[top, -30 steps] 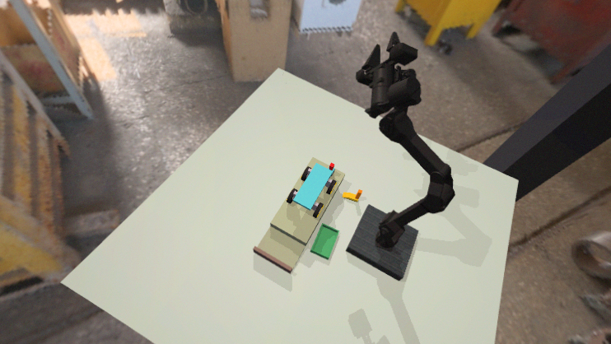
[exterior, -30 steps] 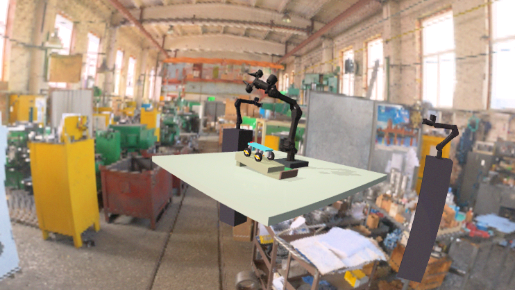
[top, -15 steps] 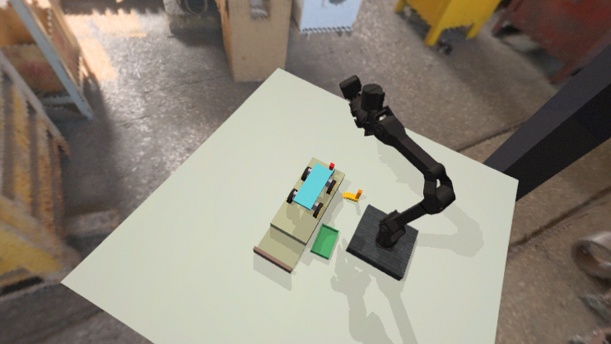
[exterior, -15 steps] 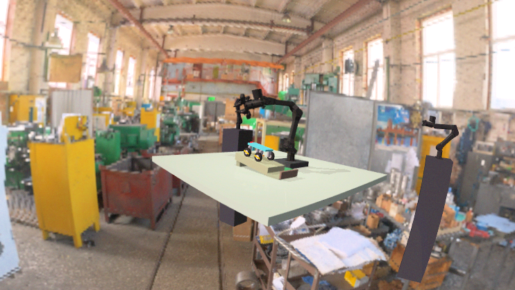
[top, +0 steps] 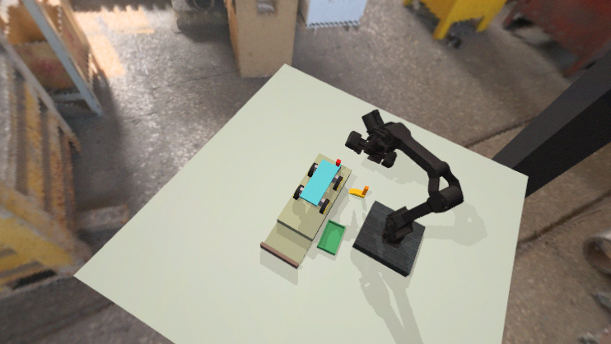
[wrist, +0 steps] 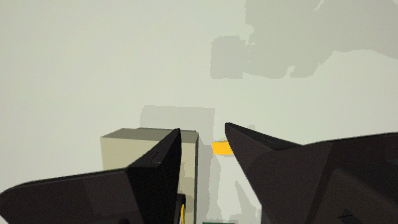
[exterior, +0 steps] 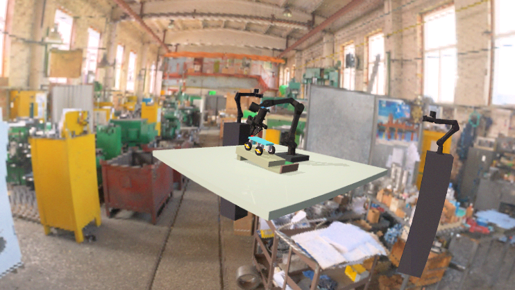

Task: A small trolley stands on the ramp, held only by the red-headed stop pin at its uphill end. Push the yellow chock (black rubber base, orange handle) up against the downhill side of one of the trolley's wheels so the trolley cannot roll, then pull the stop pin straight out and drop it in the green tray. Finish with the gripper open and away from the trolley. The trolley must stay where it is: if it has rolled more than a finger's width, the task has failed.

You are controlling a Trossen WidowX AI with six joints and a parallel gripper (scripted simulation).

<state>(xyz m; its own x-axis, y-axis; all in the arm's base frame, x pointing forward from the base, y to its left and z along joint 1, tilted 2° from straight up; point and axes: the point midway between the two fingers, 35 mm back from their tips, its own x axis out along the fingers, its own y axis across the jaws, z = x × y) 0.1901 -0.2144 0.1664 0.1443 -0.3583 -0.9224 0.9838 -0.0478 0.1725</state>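
Right now the yellow chock is 140 mm below my gripper tip, 70 mm to the left of it and 40 mm behind it. Also, from my gripper tip: ramp 170 mm to the left, 130 mm ahead, 120 mm below; then stop pin 80 mm ahead, 60 mm to the left, 30 mm below; then trolley 170 mm to the left, 120 mm ahead, 50 mm below.
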